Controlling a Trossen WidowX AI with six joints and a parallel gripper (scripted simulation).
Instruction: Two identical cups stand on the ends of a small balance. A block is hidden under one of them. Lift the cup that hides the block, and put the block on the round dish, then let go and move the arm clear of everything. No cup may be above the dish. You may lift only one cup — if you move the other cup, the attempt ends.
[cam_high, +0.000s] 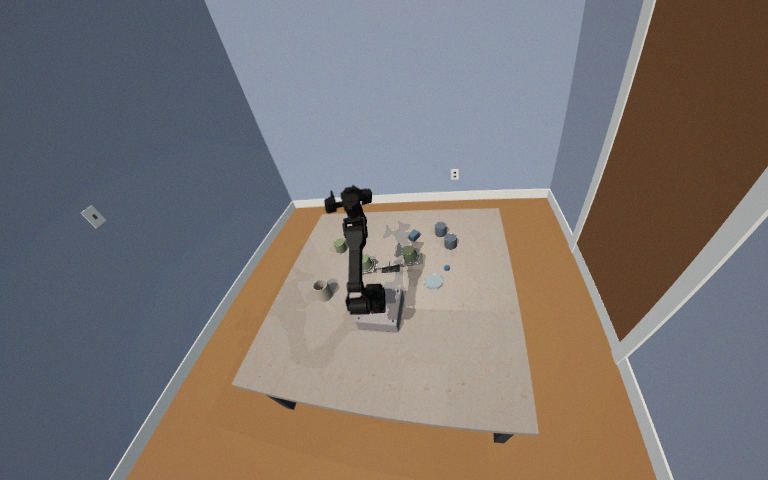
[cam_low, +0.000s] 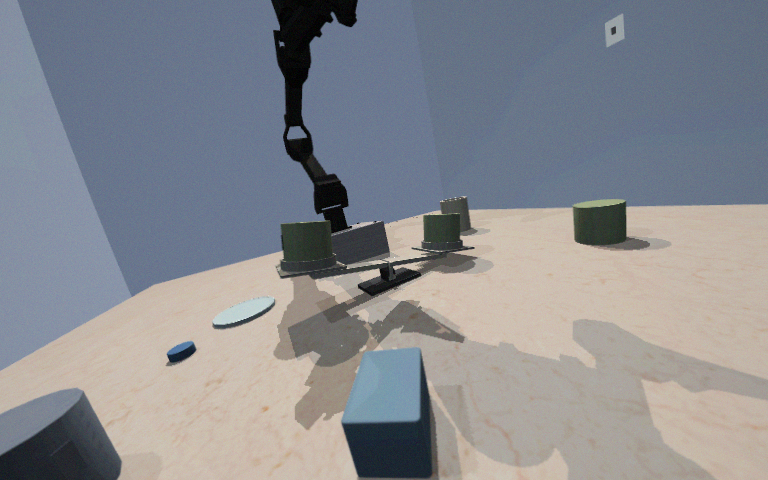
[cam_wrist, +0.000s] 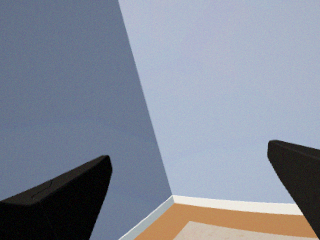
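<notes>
Right now the pale green block is 8 cm ahead of my gripper tip, 3 cm to the left of it and 55 cm below it. Also, from my gripper tip: balance: 8 cm ahead, 10 cm to the right, 55 cm below; beige cup: 8 cm behind, 26 cm to the left, 55 cm below; pale blue round dish: 5 cm behind, 33 cm to the right, 59 cm below.
</notes>
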